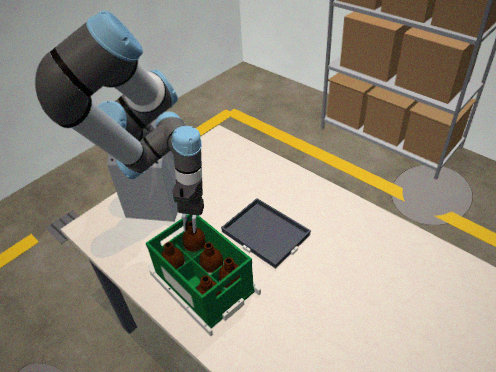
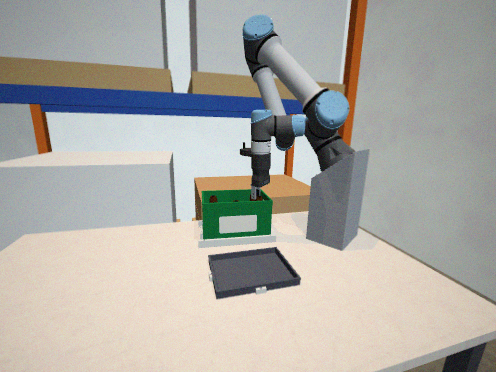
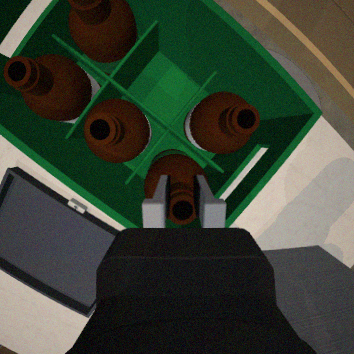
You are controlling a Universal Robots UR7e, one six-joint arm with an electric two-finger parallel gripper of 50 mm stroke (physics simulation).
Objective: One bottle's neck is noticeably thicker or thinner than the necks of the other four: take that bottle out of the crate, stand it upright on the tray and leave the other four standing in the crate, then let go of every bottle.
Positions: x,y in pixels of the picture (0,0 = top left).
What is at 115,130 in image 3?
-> A bottle.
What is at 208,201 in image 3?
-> The gripper.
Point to a bottle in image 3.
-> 53,86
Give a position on a bottle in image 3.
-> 181,167
